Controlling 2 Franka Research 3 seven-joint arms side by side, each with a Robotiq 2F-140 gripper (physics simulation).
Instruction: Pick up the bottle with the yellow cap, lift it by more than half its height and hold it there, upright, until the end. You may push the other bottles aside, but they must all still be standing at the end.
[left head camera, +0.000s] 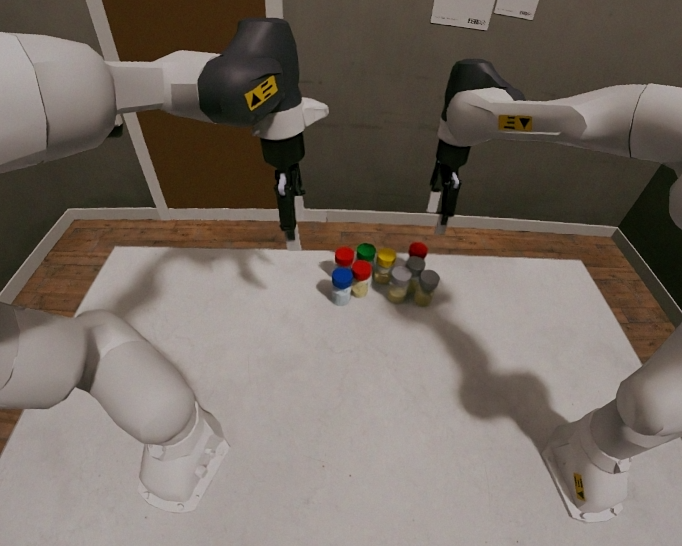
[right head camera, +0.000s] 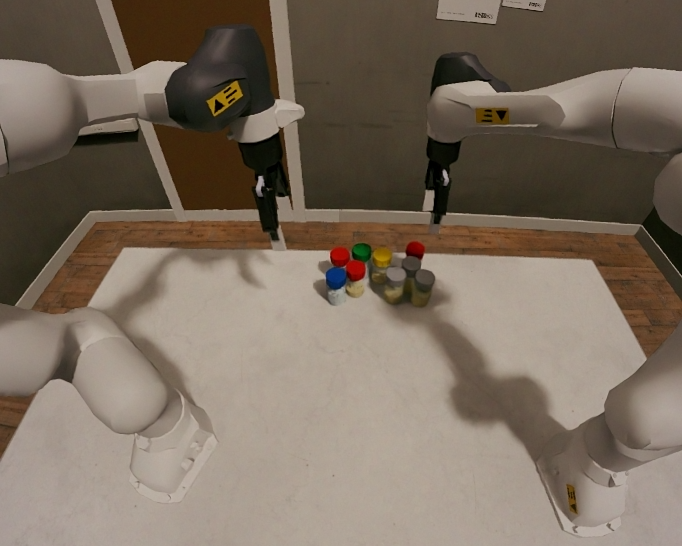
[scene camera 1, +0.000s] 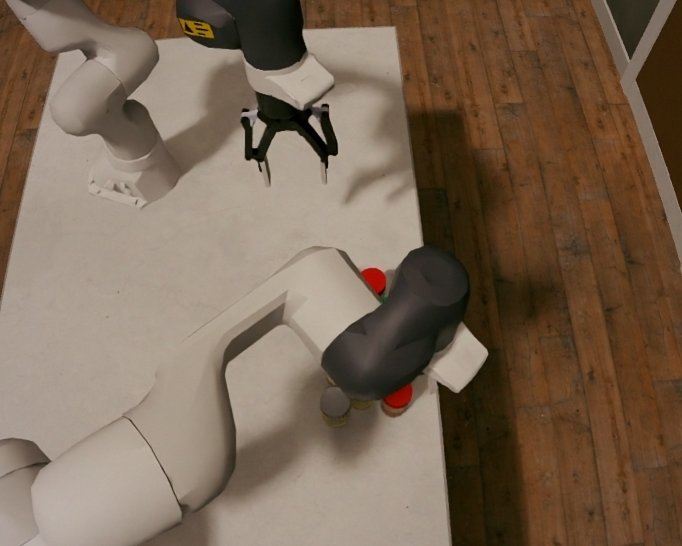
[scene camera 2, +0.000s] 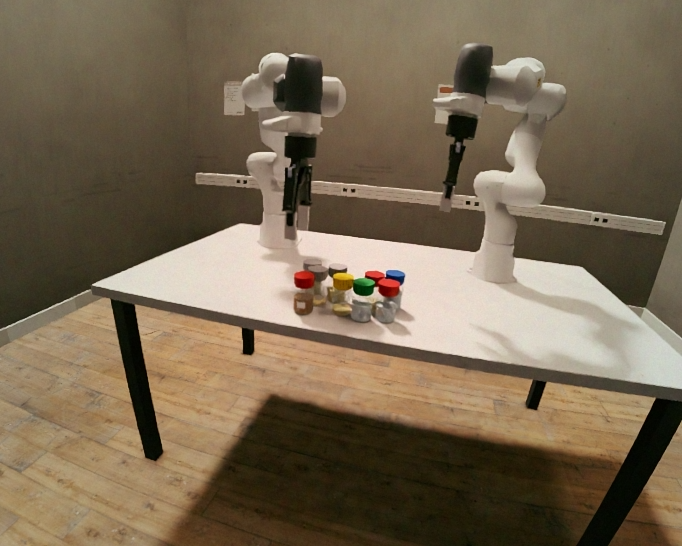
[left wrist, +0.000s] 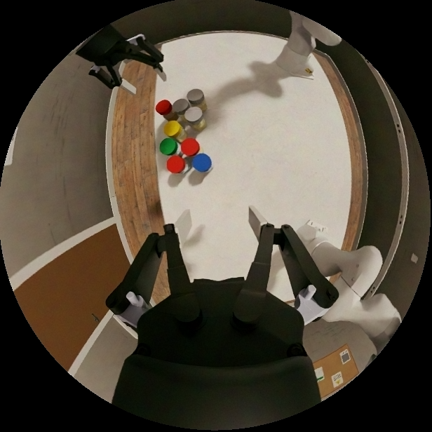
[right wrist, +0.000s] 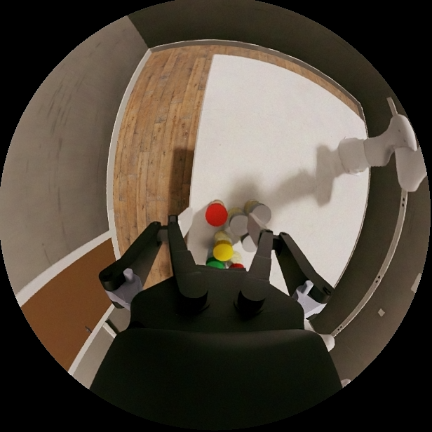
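The yellow-capped bottle (left head camera: 385, 258) (right head camera: 381, 257) (scene camera 2: 342, 281) (left wrist: 173, 129) (right wrist: 223, 250) stands upright on the table, among the other bottles. In scene camera 1 the right arm hides it. My right gripper (left head camera: 437, 217) (scene camera 2: 296, 226) (right wrist: 219, 218) is open and empty, pointing down high above the bottles; in the right wrist view the yellow cap shows below the line between its fingertips. My left gripper (scene camera 1: 295, 182) (left wrist: 219, 215) is open and empty, high above the table, left of the bottles in the head views.
Close around stand a green-capped bottle (scene camera 2: 364, 286), a blue-capped bottle (scene camera 2: 394, 277), three red-capped bottles (left wrist: 164, 107) (left wrist: 190, 147) (left wrist: 175, 164) and three grey-capped bottles (left wrist: 195, 96) (left wrist: 181, 106) (left wrist: 193, 116), all upright. They stand near the far edge of the white table (left head camera: 284, 398) in the head views.
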